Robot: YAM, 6 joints.
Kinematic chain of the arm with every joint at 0, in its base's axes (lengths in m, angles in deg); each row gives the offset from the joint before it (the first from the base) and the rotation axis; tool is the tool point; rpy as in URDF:
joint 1: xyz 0 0 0.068 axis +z
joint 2: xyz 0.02 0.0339 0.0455 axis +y
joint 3: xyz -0.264 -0.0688 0 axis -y
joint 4: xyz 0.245 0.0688 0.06 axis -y
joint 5: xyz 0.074 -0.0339 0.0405 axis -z
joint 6: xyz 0.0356 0 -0.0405 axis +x
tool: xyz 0 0 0 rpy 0 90 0
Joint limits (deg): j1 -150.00..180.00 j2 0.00..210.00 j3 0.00..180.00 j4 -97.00..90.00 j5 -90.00..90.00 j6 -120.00..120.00
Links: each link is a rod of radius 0.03 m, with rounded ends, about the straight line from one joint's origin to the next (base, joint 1, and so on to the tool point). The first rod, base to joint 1, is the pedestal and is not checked.
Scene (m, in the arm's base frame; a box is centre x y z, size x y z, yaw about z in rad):
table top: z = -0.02
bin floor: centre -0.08 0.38 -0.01 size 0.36 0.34 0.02 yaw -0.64
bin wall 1: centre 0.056 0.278 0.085 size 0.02 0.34 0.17 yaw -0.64
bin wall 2: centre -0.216 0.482 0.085 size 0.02 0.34 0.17 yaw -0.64
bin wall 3: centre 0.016 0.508 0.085 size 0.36 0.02 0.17 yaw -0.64
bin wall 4: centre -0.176 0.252 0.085 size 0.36 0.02 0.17 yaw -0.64
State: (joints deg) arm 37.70 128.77 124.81 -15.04 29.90 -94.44
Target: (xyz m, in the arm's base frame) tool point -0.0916 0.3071 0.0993
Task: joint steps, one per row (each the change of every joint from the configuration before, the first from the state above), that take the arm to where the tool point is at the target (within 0.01 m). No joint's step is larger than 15 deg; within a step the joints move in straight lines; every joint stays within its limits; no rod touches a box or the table.
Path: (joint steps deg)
1: 12.53 -6.39 -10.64 -7.31 -7.10 1.18
2: 12.53 -6.38 -10.64 -7.31 -7.11 1.18
3: 12.53 -6.39 -10.63 -7.31 -7.10 1.17
4: 11.25 1.49 -9.60 -3.01 4.68 -1.17
5: 11.26 1.49 -9.59 -3.01 4.67 -1.18
6: 11.26 1.49 -9.59 -3.02 4.68 -1.18

